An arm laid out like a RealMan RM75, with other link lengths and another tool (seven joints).
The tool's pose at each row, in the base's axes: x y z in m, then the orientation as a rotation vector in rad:
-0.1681, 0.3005, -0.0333, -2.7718, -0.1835, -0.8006
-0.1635, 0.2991, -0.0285, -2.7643, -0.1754, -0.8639
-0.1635, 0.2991, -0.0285, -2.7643, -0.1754, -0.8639
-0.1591, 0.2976, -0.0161, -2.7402, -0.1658, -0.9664
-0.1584, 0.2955, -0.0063, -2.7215, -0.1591, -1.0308
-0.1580, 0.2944, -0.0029, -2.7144, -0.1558, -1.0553
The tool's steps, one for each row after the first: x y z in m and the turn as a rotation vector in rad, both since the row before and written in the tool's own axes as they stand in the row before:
0.0064, 0.0012, -0.0020, -0.0128, 0.0427, -0.0031
0.0000, 0.0000, 0.0000, 0.0000, 0.0000, 0.0000
0.0106, -0.0001, -0.0079, -0.0119, 0.0714, -0.0056
0.0067, 0.0004, -0.0075, -0.0061, 0.0456, -0.0028
0.0025, 0.0006, -0.0025, -0.0028, 0.0173, -0.0007

